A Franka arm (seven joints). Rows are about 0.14 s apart.
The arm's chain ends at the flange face. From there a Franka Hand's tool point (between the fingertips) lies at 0.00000 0.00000 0.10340 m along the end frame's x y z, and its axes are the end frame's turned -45 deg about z.
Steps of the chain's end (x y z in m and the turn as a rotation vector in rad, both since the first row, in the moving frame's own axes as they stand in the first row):
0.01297 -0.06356 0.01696 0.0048 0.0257 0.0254
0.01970 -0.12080 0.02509 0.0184 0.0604 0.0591
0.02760 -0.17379 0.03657 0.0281 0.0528 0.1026
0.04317 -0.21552 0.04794 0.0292 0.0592 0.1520
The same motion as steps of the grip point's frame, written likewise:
0.05632 -0.03422 0.01692 -0.0148 0.0216 0.0254
0.10501 -0.06825 0.02488 -0.0297 0.0557 0.0591
0.14821 -0.10127 0.03639 -0.0175 0.0572 0.1026
0.18919 -0.11920 0.04772 -0.0212 0.0625 0.1520

